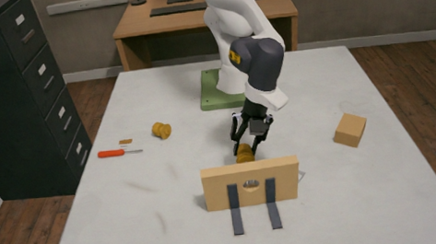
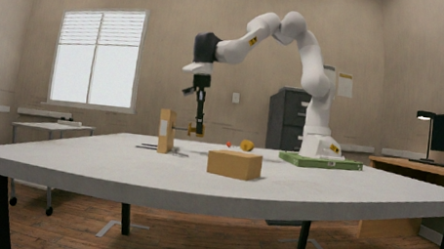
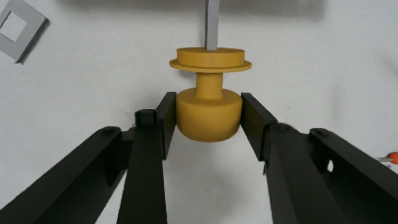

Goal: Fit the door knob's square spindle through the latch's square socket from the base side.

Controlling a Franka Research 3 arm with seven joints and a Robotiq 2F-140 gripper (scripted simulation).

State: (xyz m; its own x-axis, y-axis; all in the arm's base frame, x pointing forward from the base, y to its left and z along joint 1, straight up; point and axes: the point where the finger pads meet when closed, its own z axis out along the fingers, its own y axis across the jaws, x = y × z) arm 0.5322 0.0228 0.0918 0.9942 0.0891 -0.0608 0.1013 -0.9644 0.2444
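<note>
Now: hand 14 cm short of the wooden panel, 1 cm to the right of it and 3 cm above it. The rest, counted from my hand: small plate: 23 cm behind, 51 cm to the right, 12 cm below; cardboard box: 15 cm behind, 41 cm to the left, 9 cm below.
</note>
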